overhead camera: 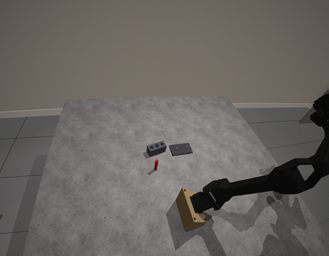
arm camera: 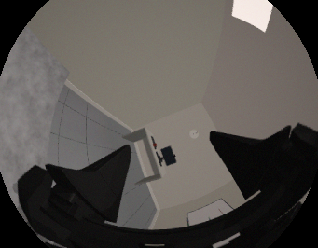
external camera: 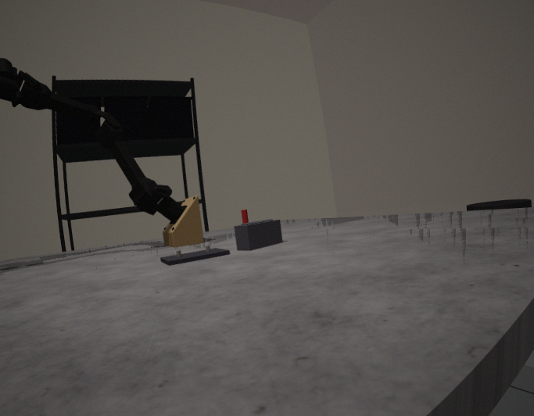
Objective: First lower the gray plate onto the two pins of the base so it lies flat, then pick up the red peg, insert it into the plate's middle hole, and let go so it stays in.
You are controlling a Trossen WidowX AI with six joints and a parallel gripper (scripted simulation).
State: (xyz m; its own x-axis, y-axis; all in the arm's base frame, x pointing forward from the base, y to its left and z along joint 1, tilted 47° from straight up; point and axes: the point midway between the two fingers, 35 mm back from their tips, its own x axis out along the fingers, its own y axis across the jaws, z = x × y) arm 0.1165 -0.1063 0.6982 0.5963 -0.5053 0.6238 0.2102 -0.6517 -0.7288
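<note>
The gray plate is 690 mm to the left of my gripper tip, 450 mm below it and 210 mm ahead of it. The rest, counted from my gripper tip: dark base 540 mm to the left, 480 mm below, 200 mm ahead; then red peg 710 mm to the left, 450 mm below, 100 mm ahead.
</note>
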